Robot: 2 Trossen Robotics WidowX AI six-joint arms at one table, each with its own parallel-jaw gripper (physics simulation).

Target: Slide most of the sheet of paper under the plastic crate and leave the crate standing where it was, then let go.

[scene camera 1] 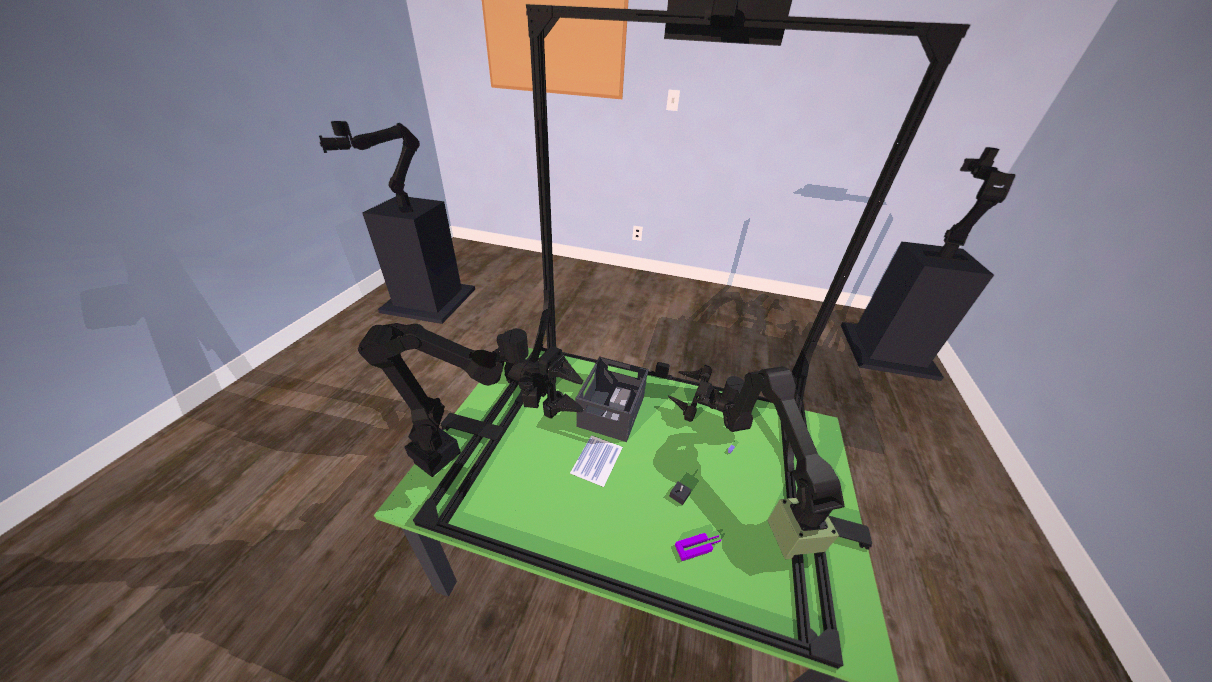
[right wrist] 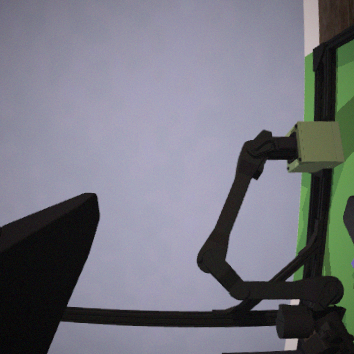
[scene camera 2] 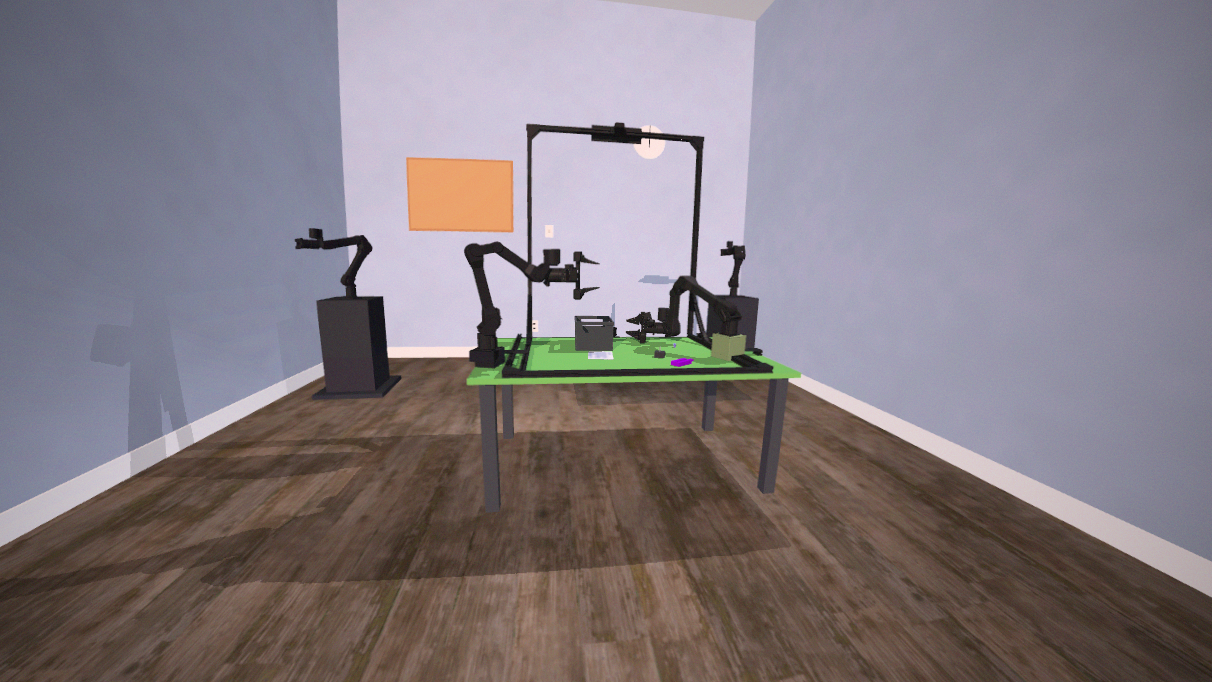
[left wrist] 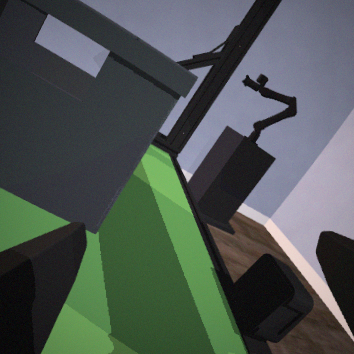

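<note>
The dark grey open crate (scene camera 1: pixel 602 421) (scene camera 2: pixel 593 338) (left wrist: pixel 90 130) stands upright towards the back of the green table. The white printed sheet of paper (scene camera 1: pixel 596 463) (scene camera 2: pixel 600 355) lies flat in front of it, most or all of it uncovered; whether its back edge touches the crate I cannot tell. My left gripper (scene camera 1: pixel 676 387) (scene camera 2: pixel 628 326) (left wrist: pixel 203 238) is open and empty, low to the right of the crate, its fingers pointing left. My right gripper (scene camera 1: pixel 581 394) (scene camera 2: pixel 597 275) is open and empty, well above the table at the crate's left. The paper does not show in either wrist view.
A small black block (scene camera 1: pixel 679 491) lies right of the paper, and a purple clamp-like object (scene camera 1: pixel 694 547) lies nearer the front. A tiny bluish item (scene camera 1: pixel 731 448) lies further right. Black rails (scene camera 1: pixel 593 576) border the table, with a post (scene camera 1: pixel 544 195) at the back left.
</note>
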